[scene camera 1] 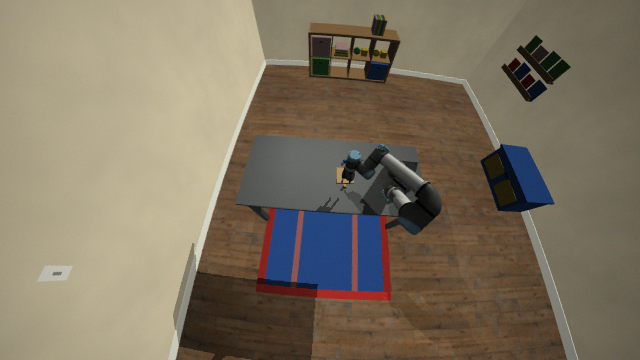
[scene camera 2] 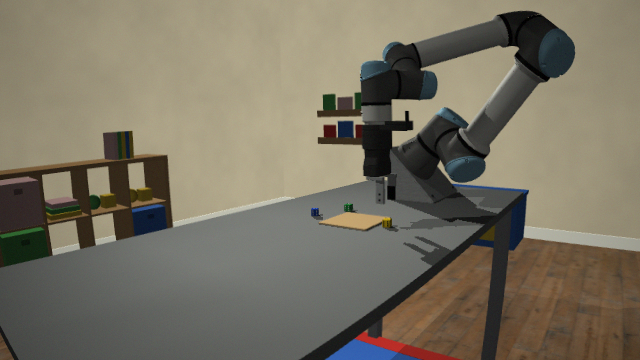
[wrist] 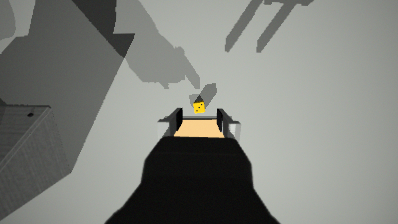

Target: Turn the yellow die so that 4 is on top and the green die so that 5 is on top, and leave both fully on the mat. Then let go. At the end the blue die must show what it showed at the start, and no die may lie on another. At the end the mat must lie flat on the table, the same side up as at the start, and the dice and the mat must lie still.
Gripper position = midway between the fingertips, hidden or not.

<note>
I see my gripper (scene camera 2: 386, 201) and a tan mat (scene camera 2: 356, 221).
The tan mat shows as well in the wrist view (wrist: 191, 127). My gripper is seen too in the wrist view (wrist: 199, 115).
</note>
